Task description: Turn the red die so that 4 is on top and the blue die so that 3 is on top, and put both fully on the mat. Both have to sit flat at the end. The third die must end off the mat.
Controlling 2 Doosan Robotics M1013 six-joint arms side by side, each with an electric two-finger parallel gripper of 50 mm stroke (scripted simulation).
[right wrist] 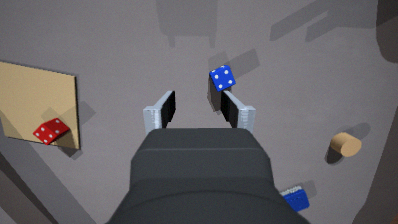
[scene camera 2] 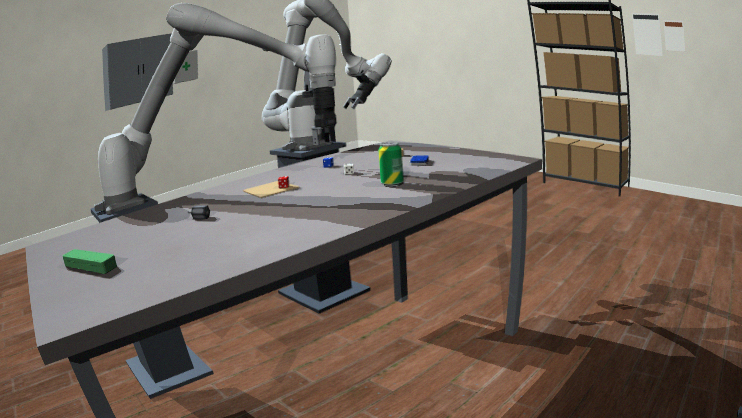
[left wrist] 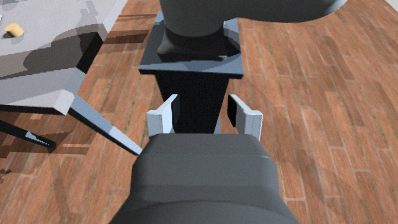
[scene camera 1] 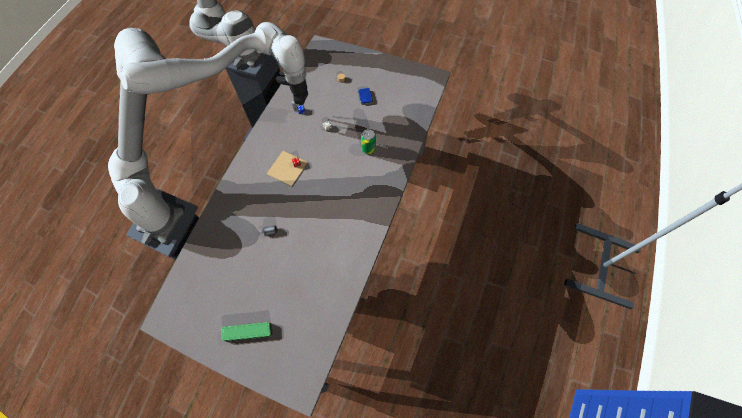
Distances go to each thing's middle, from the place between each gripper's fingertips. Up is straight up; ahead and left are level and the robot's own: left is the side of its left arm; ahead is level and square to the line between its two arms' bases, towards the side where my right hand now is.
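My right hand is 110 mm above the tan mat (scene camera 1: 283, 169), and it is also 30 mm short of the mat and 280 mm to the left of it. Going by its middle, the tan mat is nearer to my right hand than to my left gripper.
My left gripper is 160 mm above the tan mat, while it sits 980 mm to the left of the mat and 490 mm short of it.
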